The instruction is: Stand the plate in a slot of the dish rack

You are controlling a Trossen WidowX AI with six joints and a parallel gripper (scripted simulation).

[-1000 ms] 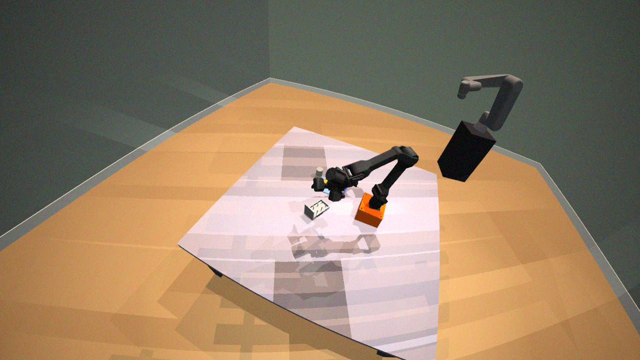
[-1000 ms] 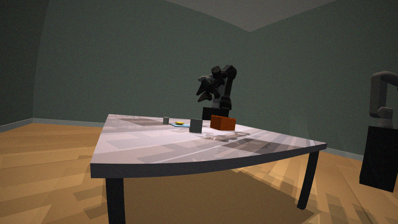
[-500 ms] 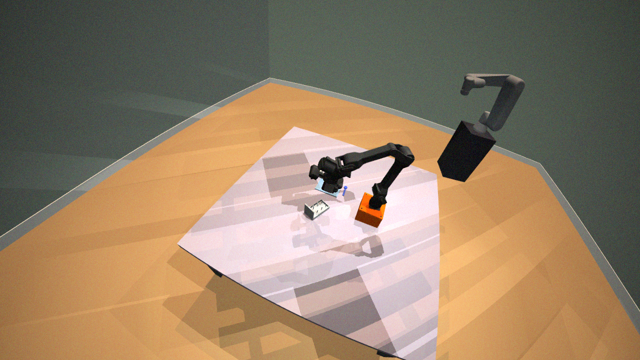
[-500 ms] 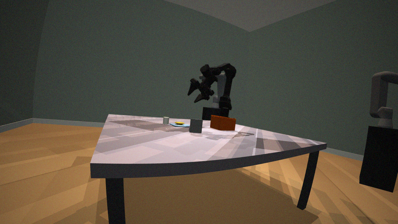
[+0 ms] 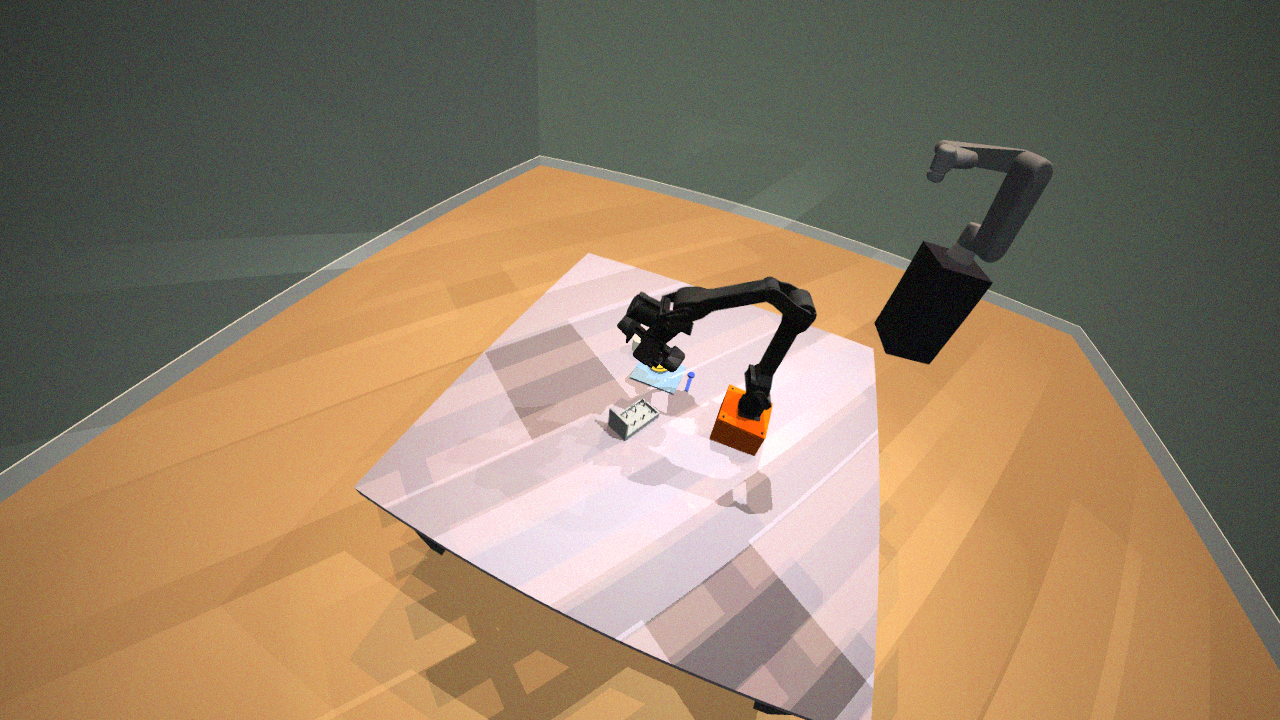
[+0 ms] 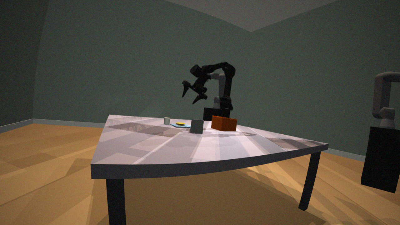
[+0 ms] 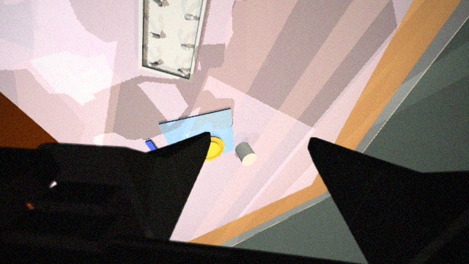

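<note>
My gripper tip is 17 cm above the yellow plate, 14 cm to the left of it and 5 cm past it. From my gripper tip the other things lie so: white cup (21 cm to the right, 16 cm below, 3 cm ahead); light-blue mat (18 cm below, 12 cm to the right, 6 cm behind); grey dish rack (16 cm below, 9 cm to the left, 2 cm behind).
</note>
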